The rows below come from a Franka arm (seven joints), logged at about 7 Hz.
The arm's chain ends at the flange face. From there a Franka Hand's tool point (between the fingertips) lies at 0.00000 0.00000 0.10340 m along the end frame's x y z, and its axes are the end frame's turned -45 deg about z.
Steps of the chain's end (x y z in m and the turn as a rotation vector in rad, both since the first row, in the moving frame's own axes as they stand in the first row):
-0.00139, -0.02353, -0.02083, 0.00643, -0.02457, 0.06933
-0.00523, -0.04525, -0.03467, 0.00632, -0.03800, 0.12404
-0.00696, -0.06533, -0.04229, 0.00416, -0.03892, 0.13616
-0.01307, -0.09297, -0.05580, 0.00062, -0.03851, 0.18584
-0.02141, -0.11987, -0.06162, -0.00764, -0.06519, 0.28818
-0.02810, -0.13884, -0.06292, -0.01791, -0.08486, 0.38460
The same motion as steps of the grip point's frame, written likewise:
0.01441, -0.01993, -0.02086, 0.02192, -0.01283, 0.06933
0.02619, -0.03907, -0.03475, 0.03134, -0.02240, 0.12404
0.03895, -0.05443, -0.04237, 0.03046, -0.02458, 0.13616
0.05401, -0.07808, -0.05588, 0.02767, -0.02679, 0.18584
0.06498, -0.10481, -0.06184, 0.04069, -0.05150, 0.28818
0.07191, -0.12424, -0.06330, 0.04734, -0.07267, 0.38460

